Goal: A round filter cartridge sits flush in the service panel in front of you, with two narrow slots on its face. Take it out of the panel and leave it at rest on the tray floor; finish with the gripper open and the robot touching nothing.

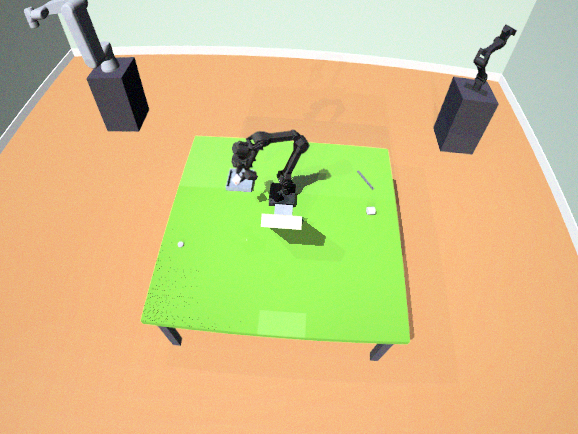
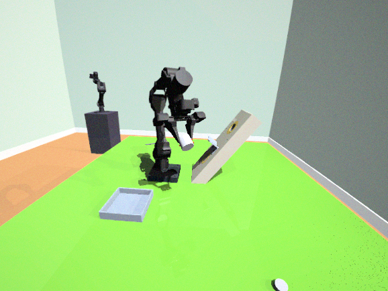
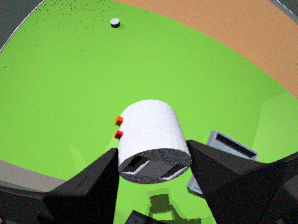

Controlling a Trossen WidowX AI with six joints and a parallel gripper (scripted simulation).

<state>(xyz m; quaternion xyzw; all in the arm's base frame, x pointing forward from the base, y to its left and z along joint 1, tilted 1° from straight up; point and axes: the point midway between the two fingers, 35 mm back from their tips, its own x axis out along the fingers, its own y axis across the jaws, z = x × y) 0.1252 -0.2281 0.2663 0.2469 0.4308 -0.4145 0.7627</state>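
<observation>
My gripper tip is 25 cm above the grey tray, 21 cm past it and 4 cm to the left of it. From my gripper tip the other things lie so: round filter cartridge: right at my gripper tip; service panel: 24 cm to the left, 18 cm ahead, 8 cm below; small white cube: 73 cm to the left, 24 cm below, 4 cm behind.
</observation>
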